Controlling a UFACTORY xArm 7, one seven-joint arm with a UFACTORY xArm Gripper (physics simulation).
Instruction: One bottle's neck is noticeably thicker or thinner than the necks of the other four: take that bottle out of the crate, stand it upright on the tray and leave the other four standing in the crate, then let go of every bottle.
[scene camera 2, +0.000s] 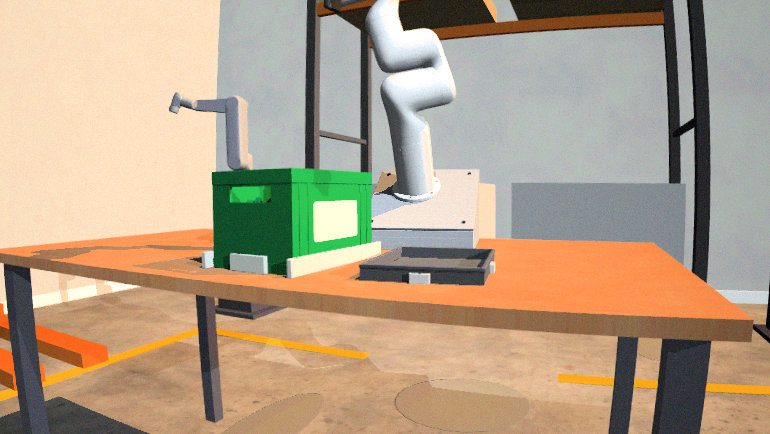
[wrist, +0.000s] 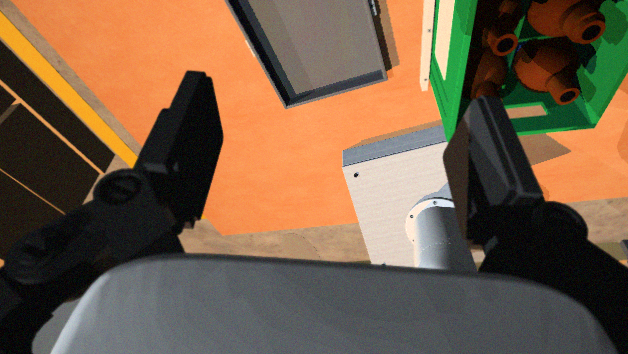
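Pixels of known places: gripper, between the fingertips: (scene camera 2: 352, 2) (wrist: 338, 115); arm's base, origin of its link: (scene camera 2: 416, 189) (wrist: 436, 225).
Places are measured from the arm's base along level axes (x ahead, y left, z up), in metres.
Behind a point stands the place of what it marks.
The green crate (scene camera 2: 253, 229) @(x 0.545, y -0.100, z -0.069 m) (wrist: 607, 92) @(x 0.324, y -0.182, z 0.029 m) stands on the table, left in the scene view and at the upper right in the wrist view. Several brown bottles stand in it; one bottle (wrist: 547, 65) @(x 0.340, y -0.130, z -0.021 m), another bottle (wrist: 565, 17) @(x 0.411, y -0.126, z -0.007 m) and a further bottle (wrist: 502, 42) @(x 0.412, y -0.053, z 0.021 m) show their mouths. I cannot tell which neck differs; part of the crate's inside is cut off or hidden by a finger. The dark tray (scene camera 2: 431, 276) @(x 0.525, y 0.210, z -0.131 m) (wrist: 336, 93) @(x 0.282, y 0.157, z -0.117 m) lies beside the crate, and no bottle shows on it. My gripper (wrist: 338, 115) @(x 0.565, y 0.102, z 0.283 m) is open and empty, high above the table; it does not show in the scene view.
The arm's base plate (scene camera 2: 431, 210) @(x 0.072, y 0.064, z -0.052 m) (wrist: 380, 200) @(x 0.049, y 0.108, z -0.042 m) is behind the tray and crate. White strips (scene camera 2: 334, 259) @(x 0.444, y 0.002, z -0.127 m) (wrist: 426, 50) @(x 0.336, y 0.005, z -0.112 m) run along the crate's foot. A tall rack (scene camera 2: 700, 161) stands behind the table (scene camera 2: 593, 280) @(x 0.431, y 0.445, z -0.142 m) (wrist: 280, 170) @(x 0.073, y 0.334, z -0.142 m). A small grey arm (scene camera 2: 235, 129) shows behind the crate.
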